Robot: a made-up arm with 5 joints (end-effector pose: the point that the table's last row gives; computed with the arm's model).
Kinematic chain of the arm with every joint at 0, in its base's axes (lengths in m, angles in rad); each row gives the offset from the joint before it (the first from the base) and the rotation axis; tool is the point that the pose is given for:
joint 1: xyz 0 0 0.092 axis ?
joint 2: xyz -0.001 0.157 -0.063 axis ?
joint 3: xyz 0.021 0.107 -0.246 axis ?
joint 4: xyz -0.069 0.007 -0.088 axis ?
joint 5: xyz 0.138 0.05 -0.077 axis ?
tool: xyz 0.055 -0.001 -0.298
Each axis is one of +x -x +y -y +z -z.
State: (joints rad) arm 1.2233 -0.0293 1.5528 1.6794 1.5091
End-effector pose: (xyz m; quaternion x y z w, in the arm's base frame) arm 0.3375 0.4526 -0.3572 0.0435 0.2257 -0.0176 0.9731
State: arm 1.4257 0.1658 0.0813 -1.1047 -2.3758
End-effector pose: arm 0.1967 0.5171 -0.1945 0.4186 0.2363 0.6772 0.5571
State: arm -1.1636 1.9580 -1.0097 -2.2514 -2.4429
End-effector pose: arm -0.2630 -0.2357 -0.0039 0.3813 -0.7750 -0.4799 0.1541
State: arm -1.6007 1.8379 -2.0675 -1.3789 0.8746
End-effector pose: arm -0.2890 0.3906 -0.1277 -0.2493 -0.5409 0.8030 0.0235
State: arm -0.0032 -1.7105 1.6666 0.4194 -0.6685
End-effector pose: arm 0.4537 -0.1327 -0.0388 0.6647 -0.6135 -0.4106 0.1148
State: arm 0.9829 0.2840 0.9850 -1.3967 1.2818
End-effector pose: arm 0.3165 0.6028 -0.0038 -0.2040 -0.8581 0.3182 0.3475
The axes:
joint 1: -y
joint 2: +z
joint 3: +x
joint 4: -z
joint 5: -x

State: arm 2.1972 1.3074 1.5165 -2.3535 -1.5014
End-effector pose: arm 0.5695 -0.1835 0.0214 0.5253 -0.5868 -0.6146 0.0442
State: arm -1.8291 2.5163 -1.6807 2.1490 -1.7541
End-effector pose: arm 0.0749 0.2082 0.2059 0.8984 -0.1340 -0.3597 0.2135
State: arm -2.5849 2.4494 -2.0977 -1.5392 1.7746
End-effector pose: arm -0.1352 0.3455 0.5061 -0.0995 -0.8678 0.3177 0.3688
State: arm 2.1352 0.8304 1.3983 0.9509 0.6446
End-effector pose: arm 0.7063 0.4399 0.0986 -0.0321 -0.5112 0.1797 0.8398
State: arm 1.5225 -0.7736 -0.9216 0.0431 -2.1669
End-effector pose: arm 0.5580 0.2521 0.3776 0.5968 -0.6924 0.1447 0.3789
